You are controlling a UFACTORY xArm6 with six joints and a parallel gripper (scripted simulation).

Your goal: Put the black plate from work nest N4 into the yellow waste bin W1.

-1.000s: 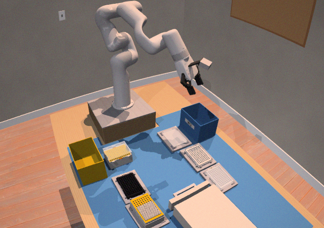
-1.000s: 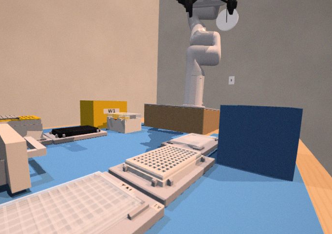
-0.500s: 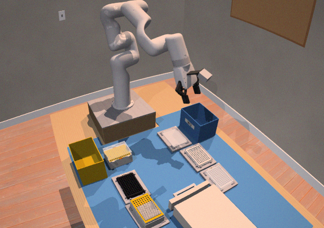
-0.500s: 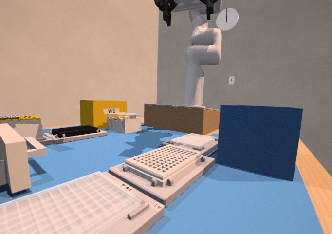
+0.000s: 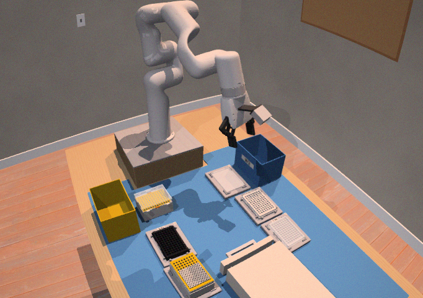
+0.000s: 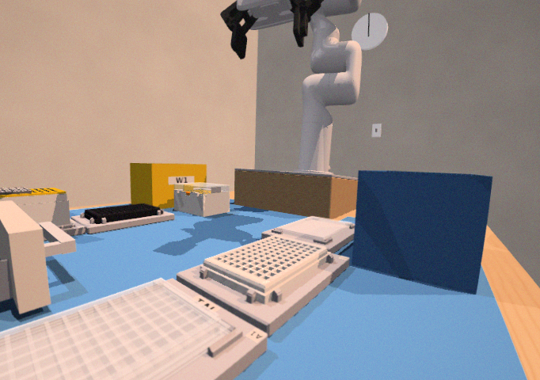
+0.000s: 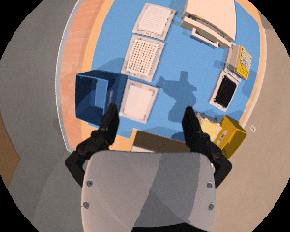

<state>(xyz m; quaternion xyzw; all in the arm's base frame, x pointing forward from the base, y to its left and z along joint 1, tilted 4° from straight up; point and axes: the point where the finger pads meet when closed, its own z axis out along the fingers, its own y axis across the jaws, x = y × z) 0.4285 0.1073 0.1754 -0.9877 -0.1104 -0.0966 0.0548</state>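
My gripper is now 310 mm to the left of the black plate, 280 mm above it and 60 mm short of it. From my hand the other things lie so: tip box: 280 mm to the right, 260 mm below, 120 mm behind; then grey work nest: 310 mm to the right, 290 mm below, 60 mm ahead; then blue bin: 260 mm below, 200 mm to the left, 100 mm behind.
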